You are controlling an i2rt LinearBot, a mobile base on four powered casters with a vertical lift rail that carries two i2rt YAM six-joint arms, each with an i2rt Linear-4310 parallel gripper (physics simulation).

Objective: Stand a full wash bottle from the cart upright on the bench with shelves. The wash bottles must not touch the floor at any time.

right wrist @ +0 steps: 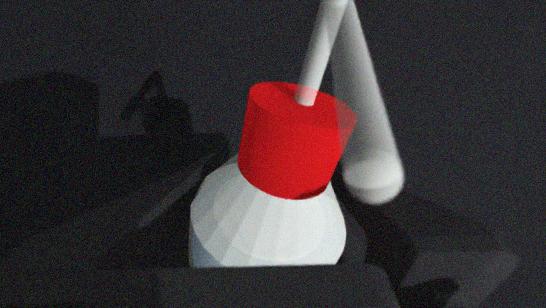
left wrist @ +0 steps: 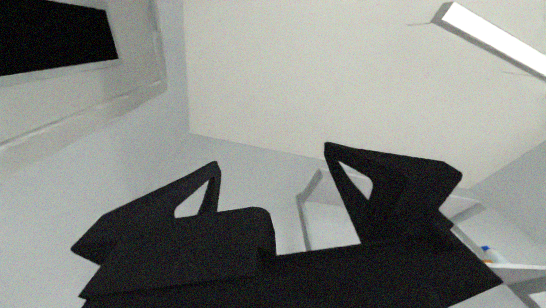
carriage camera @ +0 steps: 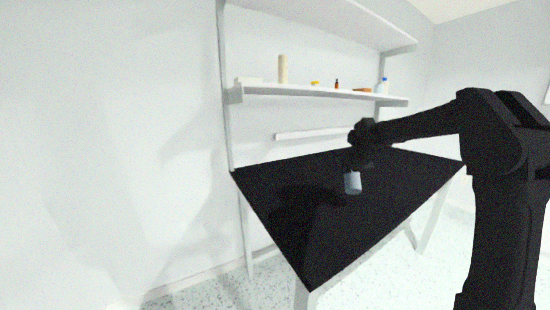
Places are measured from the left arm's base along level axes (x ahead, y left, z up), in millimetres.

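Pixels of known places: left gripper, fingertip midpoint: (left wrist: 270, 157); right gripper, fingertip midpoint: (right wrist: 266, 162) (carriage camera: 347, 172).
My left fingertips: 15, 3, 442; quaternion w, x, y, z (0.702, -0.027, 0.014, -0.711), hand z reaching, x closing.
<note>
Behind a point stands the place of what it marks, as x, y, z.
A wash bottle with a red cap, white nozzle tube and pale body (carriage camera: 353, 183) @[417, -617, 158] (right wrist: 290, 145) @[512, -651, 221] is held in my right gripper (carriage camera: 355, 170) @[514, -642, 160] (right wrist: 266, 162) @[514, -642, 160], which is shut on its body. In the carriage view its pale blue-grey lower part hangs below the fingers, close to upright, in front of the black bench top (carriage camera: 380, 200) @[435, -760, 63] (right wrist: 450, 100) @[577, -807, 63]. A dark shadow falls on the top left of it. Whether its base touches the top cannot be told. My left gripper (left wrist: 270, 157) @[15, 3, 442] is open and empty, pointing up toward the ceiling and wall. The cart does not show.
Above the bench are a middle shelf (carriage camera: 320, 93) and an upper shelf (carriage camera: 325, 17). The middle shelf holds a beige cylinder (carriage camera: 283, 69) @[839, -407, 622], a small amber bottle (carriage camera: 336, 84) @[1019, -786, 576], an orange-brown block (carriage camera: 362, 90) @[1032, -987, 544] and a blue-capped bottle (carriage camera: 384, 86) @[1312, -1375, 620]. A grey post (carriage camera: 226, 125) @[794, -93, 334] rises at the bench's back left.
</note>
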